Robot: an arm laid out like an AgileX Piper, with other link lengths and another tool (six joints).
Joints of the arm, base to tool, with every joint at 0 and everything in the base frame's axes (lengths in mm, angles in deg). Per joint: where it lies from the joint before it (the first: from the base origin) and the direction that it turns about. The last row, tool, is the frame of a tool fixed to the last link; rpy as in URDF.
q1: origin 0 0 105.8 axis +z
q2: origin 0 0 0 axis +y
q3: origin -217.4 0 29.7 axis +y
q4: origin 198.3 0 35 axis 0.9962 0 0.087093
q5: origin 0 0 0 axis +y
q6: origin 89.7 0 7.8 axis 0.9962 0 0.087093
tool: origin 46.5 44 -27.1 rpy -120.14 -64.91 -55.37
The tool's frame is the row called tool.
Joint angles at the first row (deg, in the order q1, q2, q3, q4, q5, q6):
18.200 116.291 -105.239 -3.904 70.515 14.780
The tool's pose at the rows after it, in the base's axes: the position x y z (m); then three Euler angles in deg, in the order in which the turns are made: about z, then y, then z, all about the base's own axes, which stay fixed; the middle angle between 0 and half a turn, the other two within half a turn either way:
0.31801 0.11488 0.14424 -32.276 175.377 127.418
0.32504 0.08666 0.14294 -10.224 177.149 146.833
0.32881 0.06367 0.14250 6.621 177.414 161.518
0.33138 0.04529 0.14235 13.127 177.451 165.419
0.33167 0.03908 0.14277 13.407 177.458 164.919
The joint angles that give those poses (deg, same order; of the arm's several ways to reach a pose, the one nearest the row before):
13.960 116.292 -105.241 -6.613 70.516 14.542
9.886 116.290 -105.236 -8.561 70.514 13.221
6.188 116.291 -105.239 -9.004 70.515 11.650
3.112 116.290 -105.237 -9.178 70.514 11.173
2.041 116.173 -105.170 -9.120 70.515 10.863

